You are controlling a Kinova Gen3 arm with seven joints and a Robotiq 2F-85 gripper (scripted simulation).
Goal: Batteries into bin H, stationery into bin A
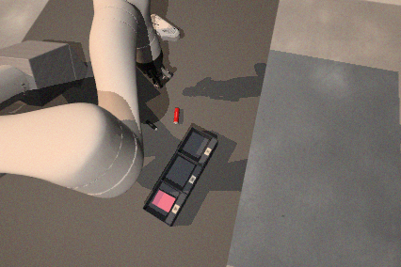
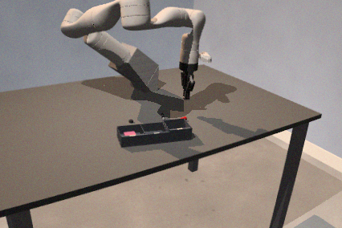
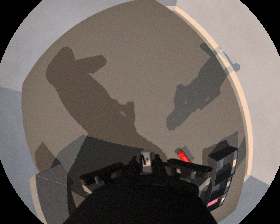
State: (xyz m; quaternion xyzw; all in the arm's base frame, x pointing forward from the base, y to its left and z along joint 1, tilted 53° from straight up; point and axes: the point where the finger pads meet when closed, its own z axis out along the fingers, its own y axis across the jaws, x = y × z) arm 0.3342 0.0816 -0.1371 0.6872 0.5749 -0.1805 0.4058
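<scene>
Right now the flat pink piece is 300 mm to the right of my hand, 130 mm ahead of it and 70 mm below it. The rest, counted from my hand: dark round thing (250 mm to the right, 80 mm below); small white thing (10 mm below); red battery (70 mm below, 70 mm ahead, 60 mm to the right).
</scene>
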